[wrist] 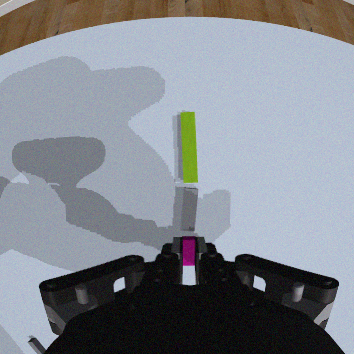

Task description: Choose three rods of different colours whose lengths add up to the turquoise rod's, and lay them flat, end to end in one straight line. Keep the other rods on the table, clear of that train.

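Frame: origin at the arm's base, x back, y down, z right, level; metres.
Seen in the pictures: gripper, fingertip midpoint: (188, 248).
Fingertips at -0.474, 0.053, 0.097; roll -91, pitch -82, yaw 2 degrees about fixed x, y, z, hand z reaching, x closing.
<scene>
Offsets run from my fingertips to a thing's top centre, as dx, dy, dz. Level surfaces: height alone.
A lime green rod {-0.074, -0.006, +0.011} (189, 147) lies flat on the table in the upper middle of the wrist view. A short grey rod {-0.030, -0.006, +0.004} (188, 210) lies below it in the view, roughly in line but slightly turned, with a narrow gap between their ends. My gripper (188, 248) is shut on a magenta rod {+0.001, -0.007, +0.000} (188, 255), which points along nearly the same line. A small stretch of table shows between the grey rod and the fingertips. How high the magenta rod is above the table is hard to tell. The turquoise rod does not show in this view.
The pale table top {dy +0.004} (280, 125) has a curved far edge, with wooden floor (200, 7) beyond it. Shadows of the arm fall on the left and around the grey rod. The end of a dark grey object {+0.125, -0.006, -0.191} (36, 344) shows at the lower left, partly cut off.
</scene>
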